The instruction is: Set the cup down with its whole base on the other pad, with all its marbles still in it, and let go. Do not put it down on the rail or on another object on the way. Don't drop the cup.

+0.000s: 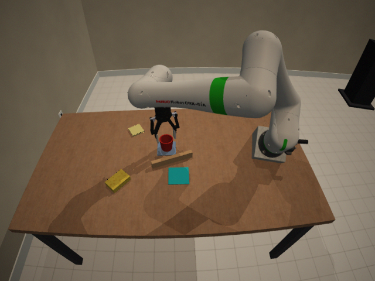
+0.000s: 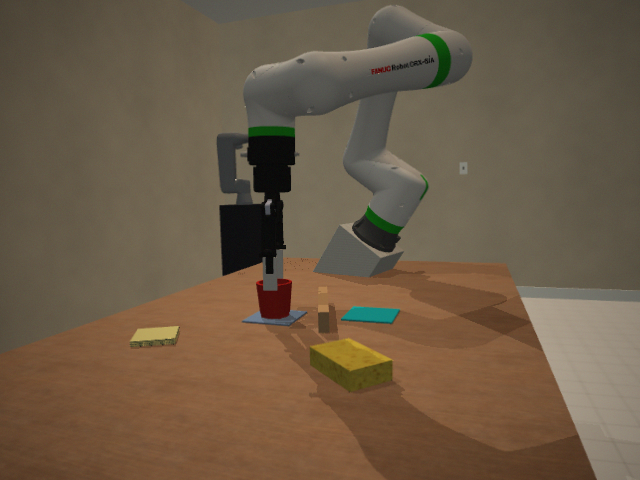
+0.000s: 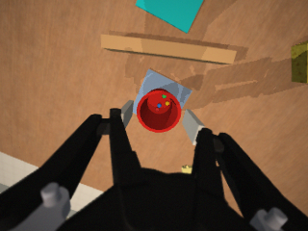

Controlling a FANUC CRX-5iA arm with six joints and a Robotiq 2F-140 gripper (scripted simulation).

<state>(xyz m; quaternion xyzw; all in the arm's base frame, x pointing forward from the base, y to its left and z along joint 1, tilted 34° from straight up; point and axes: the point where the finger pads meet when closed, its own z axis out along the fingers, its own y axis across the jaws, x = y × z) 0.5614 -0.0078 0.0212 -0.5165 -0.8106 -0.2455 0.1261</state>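
Now: the red cup 7 cm below my hand. Round my hand: wooden rail: 5 cm behind, 9 cm to the left, 8 cm below; teal pad: 9 cm behind, 18 cm to the left, 10 cm below; thin yellow sponge: 21 cm ahead, 12 cm to the right, 9 cm below.
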